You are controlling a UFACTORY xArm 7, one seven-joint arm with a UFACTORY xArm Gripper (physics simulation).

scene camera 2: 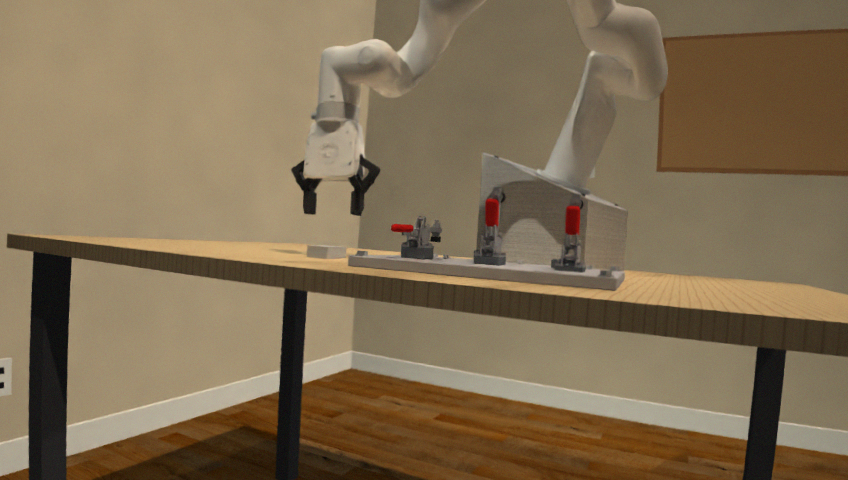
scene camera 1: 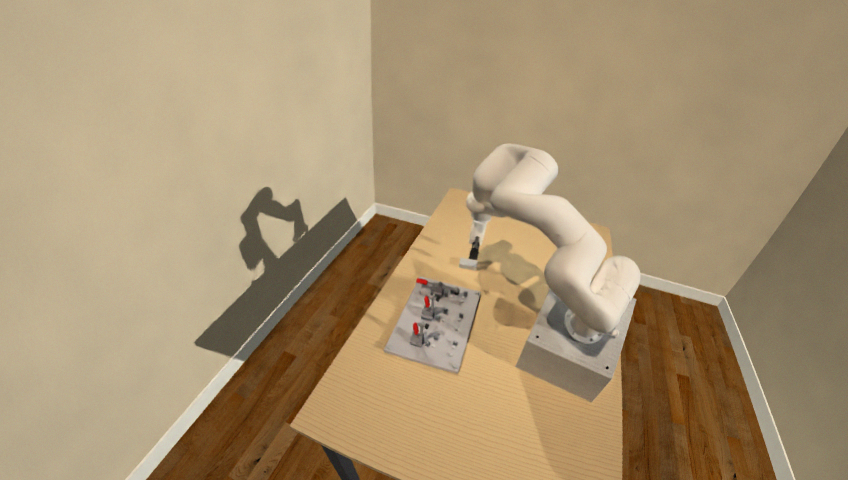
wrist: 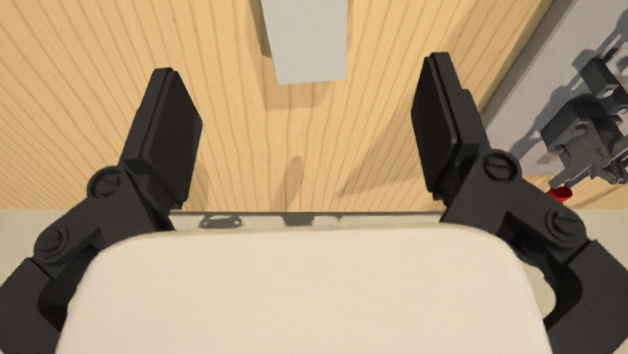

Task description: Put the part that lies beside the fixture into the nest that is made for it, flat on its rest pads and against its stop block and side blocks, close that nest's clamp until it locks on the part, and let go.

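Pixels of known places: gripper, fingertip midpoint: (scene camera 2: 332, 214) (scene camera 1: 474, 251) (wrist: 302, 88); arm's base, origin of the base link: (scene camera 2: 562, 183).
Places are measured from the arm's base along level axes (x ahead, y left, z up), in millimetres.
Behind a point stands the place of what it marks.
The part, a light grey block (scene camera 1: 468, 263) @[x 450, y -249, z -164 mm] (scene camera 2: 326, 251) @[x 482, y -231, z -173 mm] (wrist: 307, 40) @[x 458, y -255, z -165 mm], lies on the table beside the fixture plate's far end. My gripper (scene camera 1: 473, 256) @[x 439, y -263, z -109 mm] (scene camera 2: 333, 212) @[x 439, y -263, z -109 mm] (wrist: 302, 88) @[x 439, y -263, z -109 mm] is open and empty, and hangs above the block, clear of it. The grey fixture plate (scene camera 1: 437, 356) @[x 369, y 189, z -169 mm] (scene camera 2: 446, 265) @[x 559, y 46, z -172 mm] (wrist: 555, 50) @[x 439, y -112, z -170 mm] carries three clamps with red handles. The handle nearest the block (scene camera 1: 421, 281) @[x 544, y -31, z -123 mm] (scene camera 2: 402, 227) @[x 559, y -25, z -127 mm] (wrist: 560, 194) @[x 527, y -42, z -125 mm] lies level, pointing outward. The middle handle (scene camera 1: 427, 302) @[x 470, y 70, z -94 mm] (scene camera 2: 492, 212) @[x 479, y 66, z -98 mm] and the far handle (scene camera 1: 415, 328) @[x 454, y 177, z -97 mm] (scene camera 2: 572, 220) @[x 461, y 173, z -104 mm] stand upright. Nest details are too small to tell.
The robot's base box (scene camera 1: 565, 362) @[x 18, y 111, z -62 mm] (scene camera 2: 605, 231) @[x 37, y 110, z -101 mm] stands on the wooden table (scene camera 1: 380, 410) @[x 428, y 418, z -185 mm] (scene camera 2: 178, 252) @[x 694, y -327, z -185 mm] (wrist: 235, 125) @[x 557, y -292, z -185 mm], behind the fixture in the second scene view. Bolts stick up at the plate's corners. In the wrist view, the table edge runs below the fingers.
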